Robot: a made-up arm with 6 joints.
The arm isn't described. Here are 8 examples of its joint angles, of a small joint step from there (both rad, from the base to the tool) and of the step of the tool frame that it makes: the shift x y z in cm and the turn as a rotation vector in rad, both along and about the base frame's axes.
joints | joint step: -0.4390 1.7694 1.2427 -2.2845 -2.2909 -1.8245 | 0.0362 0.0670 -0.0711 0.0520 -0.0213 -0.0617
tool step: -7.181 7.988 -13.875 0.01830 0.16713 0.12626
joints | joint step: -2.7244 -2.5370 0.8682 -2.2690 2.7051 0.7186 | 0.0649 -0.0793 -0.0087 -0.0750 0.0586 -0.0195
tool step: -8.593 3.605 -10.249 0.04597 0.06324 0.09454
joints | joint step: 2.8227 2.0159 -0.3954 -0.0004 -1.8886 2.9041 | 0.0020 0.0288 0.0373 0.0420 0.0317 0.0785
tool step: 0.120 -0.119 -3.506 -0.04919 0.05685 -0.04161
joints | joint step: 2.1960 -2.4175 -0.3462 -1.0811 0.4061 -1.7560 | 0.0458 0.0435 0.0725 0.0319 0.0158 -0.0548
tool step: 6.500 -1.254 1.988 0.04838 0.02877 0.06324
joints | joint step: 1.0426 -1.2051 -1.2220 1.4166 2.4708 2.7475 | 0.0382 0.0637 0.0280 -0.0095 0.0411 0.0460
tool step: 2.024 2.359 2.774 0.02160 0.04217 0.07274
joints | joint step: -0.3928 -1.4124 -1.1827 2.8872 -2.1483 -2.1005 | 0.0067 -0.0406 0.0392 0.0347 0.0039 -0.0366
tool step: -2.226 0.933 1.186 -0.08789 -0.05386 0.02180
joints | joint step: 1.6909 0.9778 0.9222 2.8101 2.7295 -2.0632 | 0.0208 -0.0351 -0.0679 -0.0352 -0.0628 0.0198
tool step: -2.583 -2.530 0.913 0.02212 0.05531 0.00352
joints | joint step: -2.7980 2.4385 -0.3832 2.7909 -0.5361 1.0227 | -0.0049 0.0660 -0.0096 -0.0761 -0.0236 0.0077
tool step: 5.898 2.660 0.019 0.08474 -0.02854 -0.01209
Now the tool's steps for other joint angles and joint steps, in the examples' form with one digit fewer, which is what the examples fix.
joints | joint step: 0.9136 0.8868 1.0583 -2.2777 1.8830 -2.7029 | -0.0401 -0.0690 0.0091 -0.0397 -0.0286 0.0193
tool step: 1.67 -6.28 11.27 0.0883 -0.0231 0.0023
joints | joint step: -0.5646 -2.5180 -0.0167 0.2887 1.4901 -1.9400 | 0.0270 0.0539 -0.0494 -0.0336 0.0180 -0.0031
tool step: -0.56 -3.58 9.80 0.0190 0.0902 0.0425
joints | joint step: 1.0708 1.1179 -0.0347 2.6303 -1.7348 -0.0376 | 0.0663 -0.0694 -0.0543 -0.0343 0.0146 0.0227
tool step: -8.13 1.09 6.57 -0.0058 0.0082 0.0269
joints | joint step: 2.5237 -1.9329 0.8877 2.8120 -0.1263 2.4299 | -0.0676 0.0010 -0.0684 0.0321 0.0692 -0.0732
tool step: -8.92 -6.95 5.64 -0.0426 -0.1349 -0.0793
